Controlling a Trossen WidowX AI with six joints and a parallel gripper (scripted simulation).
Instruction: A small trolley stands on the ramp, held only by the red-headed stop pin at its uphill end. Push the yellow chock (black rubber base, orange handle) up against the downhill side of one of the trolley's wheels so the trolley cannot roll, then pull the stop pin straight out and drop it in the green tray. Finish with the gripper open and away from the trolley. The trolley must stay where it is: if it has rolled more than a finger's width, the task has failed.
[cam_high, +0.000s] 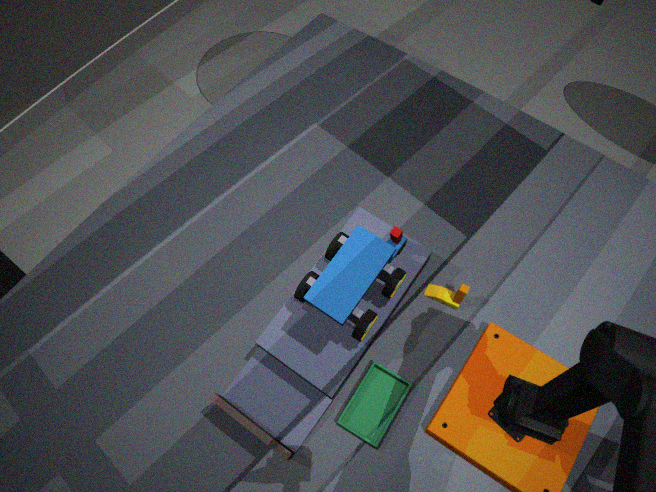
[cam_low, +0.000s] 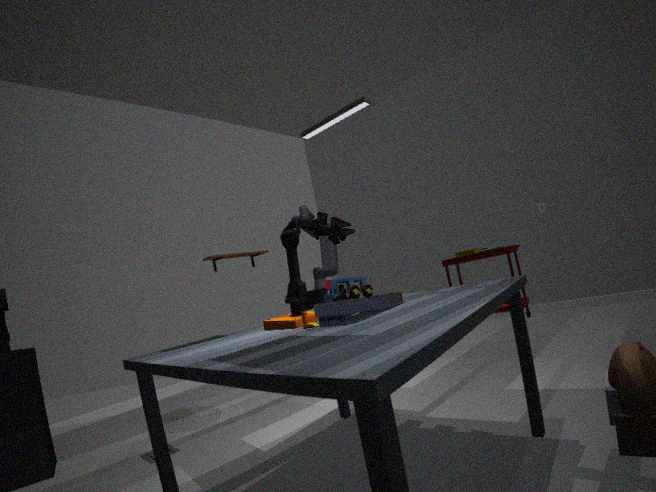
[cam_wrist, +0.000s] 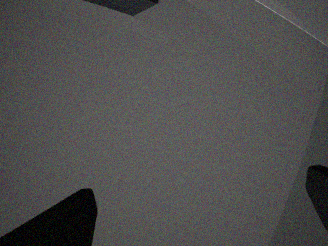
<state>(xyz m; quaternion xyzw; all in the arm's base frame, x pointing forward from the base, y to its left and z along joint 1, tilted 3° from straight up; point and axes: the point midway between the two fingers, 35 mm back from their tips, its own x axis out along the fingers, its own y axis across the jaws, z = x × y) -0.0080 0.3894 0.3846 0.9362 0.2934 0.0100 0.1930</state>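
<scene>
Now: the red-headed stop pin 460 mm to the right of my gripper tip, 280 mm below it and 280 mm ahead of it. From my gripper tip the other things lie so: lilac ramp (360 mm below, 350 mm to the right, 280 mm ahead); then blue trolley (360 mm to the right, 300 mm below, 280 mm ahead); then brown strip (380 mm below, 230 mm ahead, 100 mm to the right).
</scene>
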